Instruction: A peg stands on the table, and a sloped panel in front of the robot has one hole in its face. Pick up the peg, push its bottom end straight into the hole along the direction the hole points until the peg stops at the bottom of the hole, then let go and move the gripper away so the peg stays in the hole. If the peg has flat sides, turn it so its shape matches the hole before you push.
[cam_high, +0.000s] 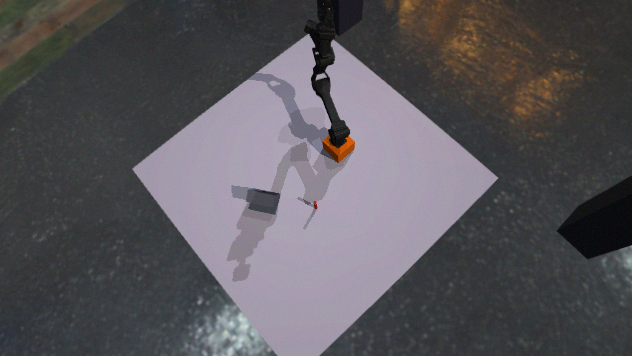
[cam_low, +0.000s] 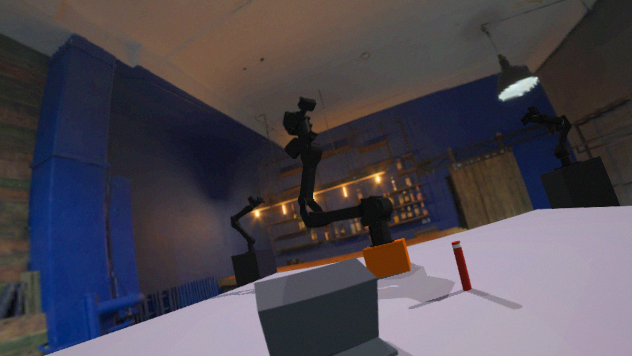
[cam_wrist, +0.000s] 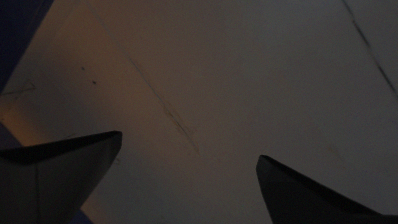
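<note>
My gripper tip is 64 cm above the red peg, 44 cm short of it and 37 cm to the right of it. Also, from my gripper tip: grey sloped panel block: 65 cm below, 60 cm ahead, 18 cm to the left.
</note>
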